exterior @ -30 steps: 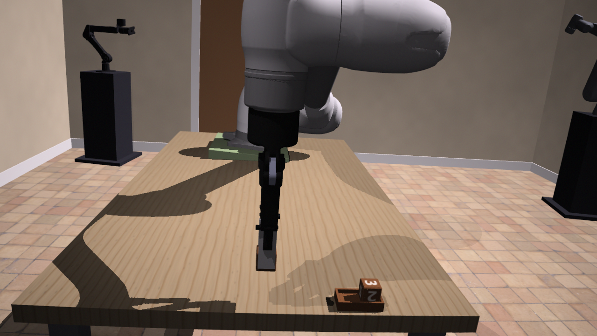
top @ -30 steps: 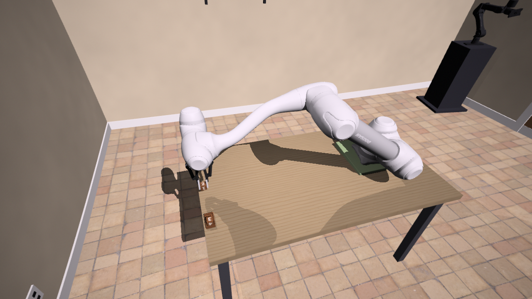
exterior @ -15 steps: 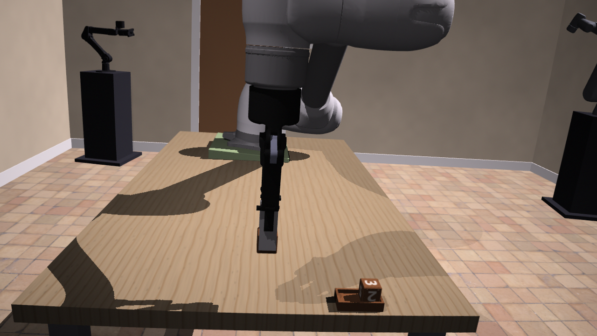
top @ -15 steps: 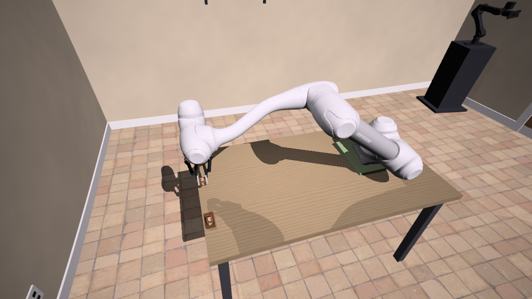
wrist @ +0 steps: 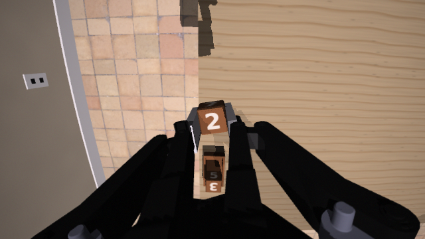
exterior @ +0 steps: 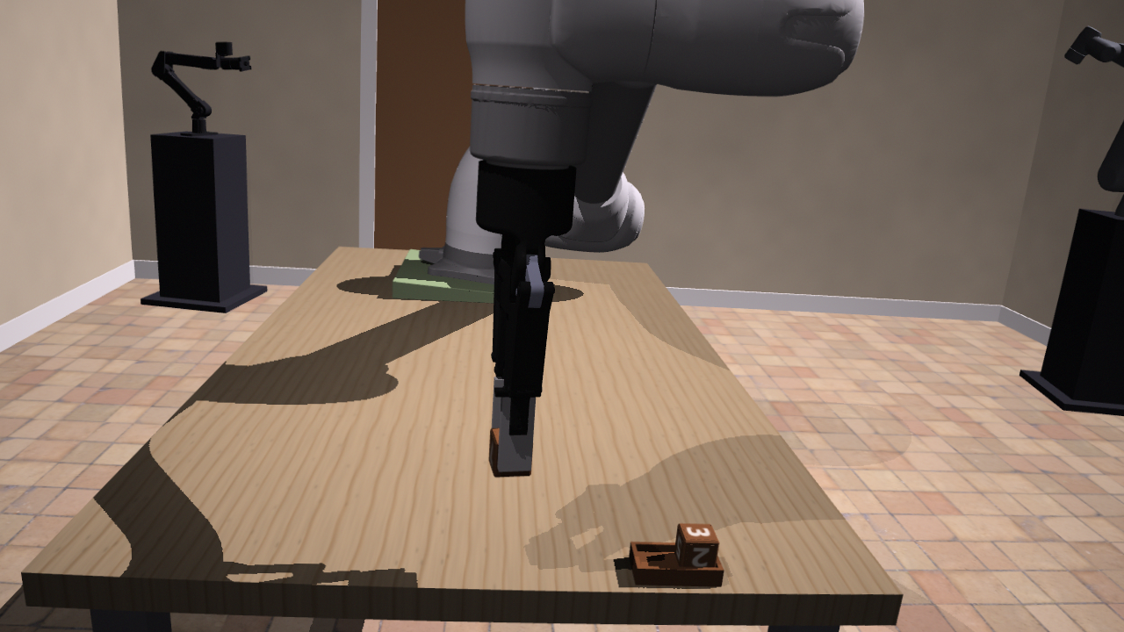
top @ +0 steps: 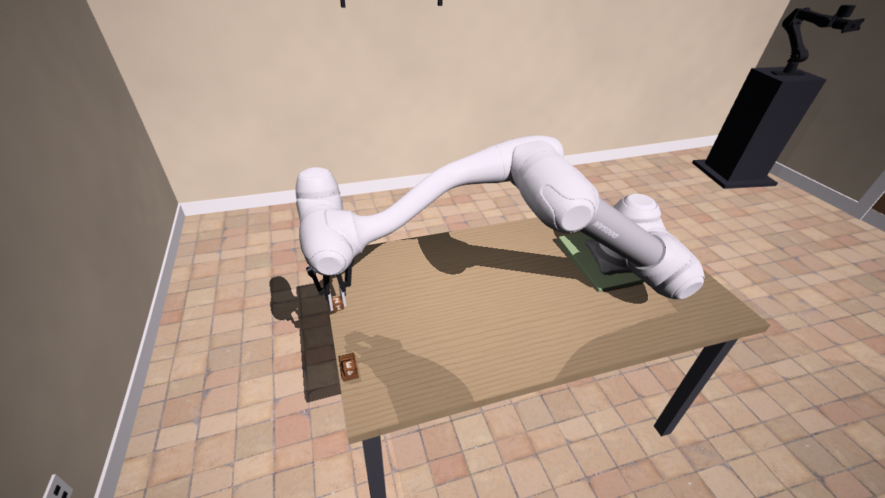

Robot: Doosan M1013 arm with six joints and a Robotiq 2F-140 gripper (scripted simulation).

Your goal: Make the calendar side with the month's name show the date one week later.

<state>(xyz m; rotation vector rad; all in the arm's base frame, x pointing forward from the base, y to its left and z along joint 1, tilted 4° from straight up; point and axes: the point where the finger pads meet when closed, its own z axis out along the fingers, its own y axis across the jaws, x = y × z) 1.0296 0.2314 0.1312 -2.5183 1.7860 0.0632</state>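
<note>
Now: the brown tray 150 mm to the left of my hand, 130 mm below it and 30 mm behind it.
</note>
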